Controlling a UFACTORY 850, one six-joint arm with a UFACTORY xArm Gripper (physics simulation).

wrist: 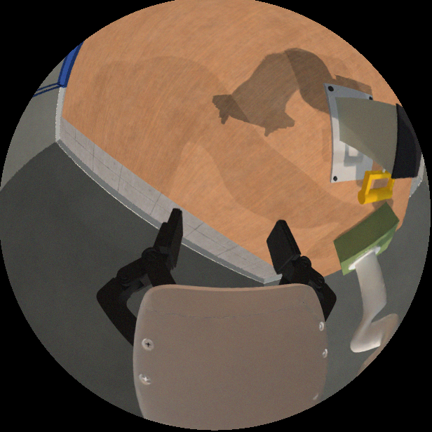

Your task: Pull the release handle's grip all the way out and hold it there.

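Observation:
The release handle's grip (365,193) is a yellow loop at the right of the wrist view. It stands at the lower edge of a pale metal plate (342,172) with dark screws at its corners. A beige block with a dark end (369,122) stands out from that plate and hides part of it. My gripper (229,226) is open and empty. It is well to the left of the yellow grip and lower in the view, apart from it.
A green block (367,239) on a white curved arm (371,295) is just below the yellow grip, between it and the lower right. The wooden surface (150,100) fills the upper middle. Part of a blue frame (70,65) shows at the upper left. Dark shadows lie on the wood.

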